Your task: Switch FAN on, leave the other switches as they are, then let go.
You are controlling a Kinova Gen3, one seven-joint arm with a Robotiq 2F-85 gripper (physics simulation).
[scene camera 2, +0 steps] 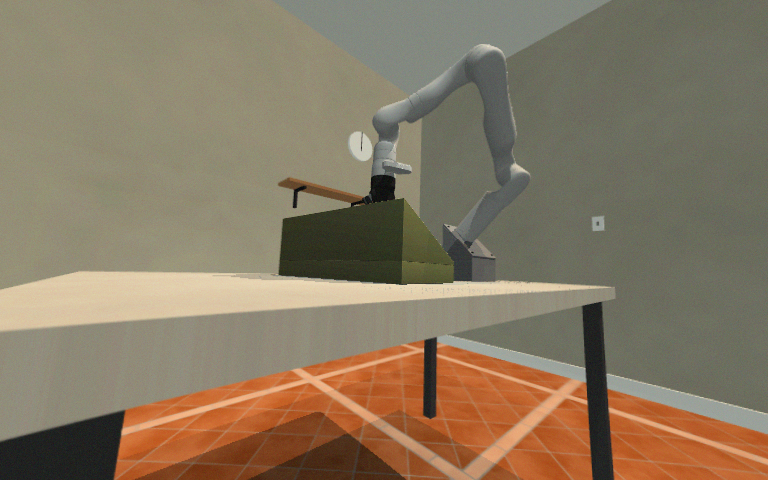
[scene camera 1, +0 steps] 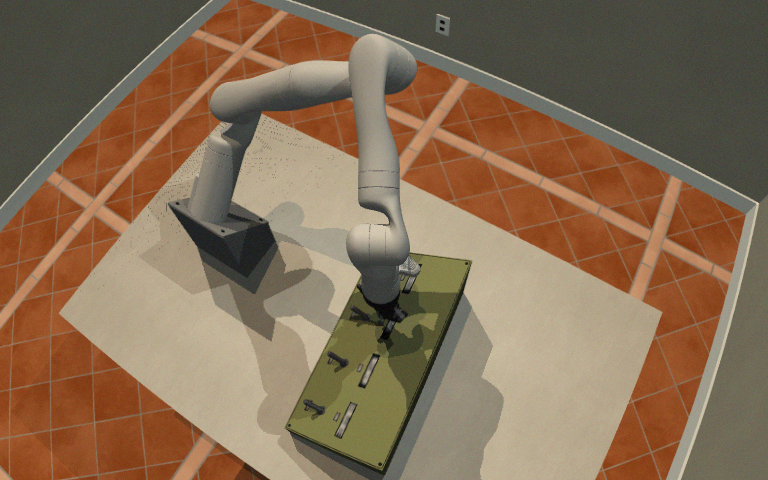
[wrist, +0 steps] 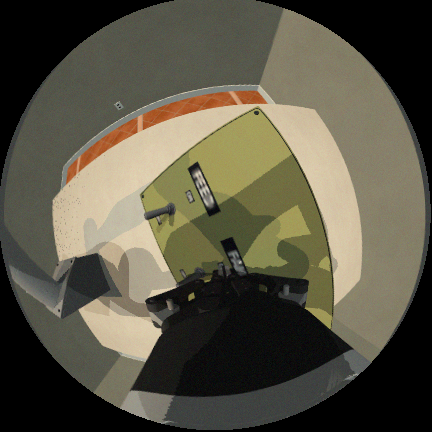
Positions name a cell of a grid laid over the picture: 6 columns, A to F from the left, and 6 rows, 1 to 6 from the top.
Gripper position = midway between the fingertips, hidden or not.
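Observation:
Sloped switch panel (wrist: D3), visible. My gripper (wrist: D4), visible.

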